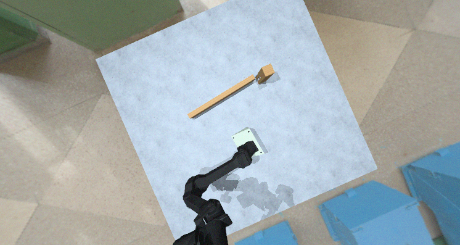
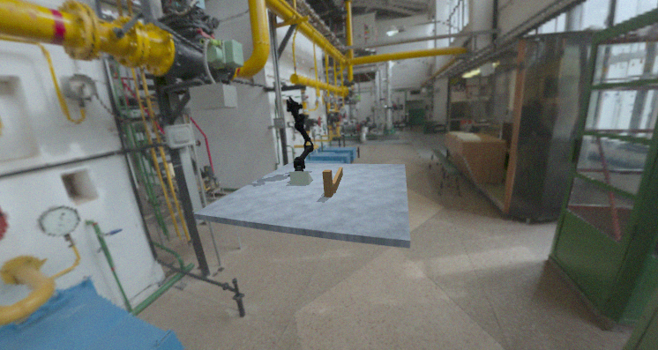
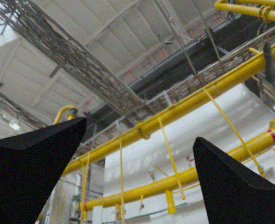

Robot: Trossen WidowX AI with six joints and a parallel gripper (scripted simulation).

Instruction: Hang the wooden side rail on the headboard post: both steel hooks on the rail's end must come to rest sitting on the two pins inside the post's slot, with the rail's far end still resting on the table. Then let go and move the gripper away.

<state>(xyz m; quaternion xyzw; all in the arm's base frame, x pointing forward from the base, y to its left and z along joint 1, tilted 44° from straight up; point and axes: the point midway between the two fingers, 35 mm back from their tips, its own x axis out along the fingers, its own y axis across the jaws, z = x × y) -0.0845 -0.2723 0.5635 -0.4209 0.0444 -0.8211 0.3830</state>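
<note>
My gripper tip is now 62 cm above the wooden headboard post, 46 cm to the left of it and 39 cm short of it.
</note>
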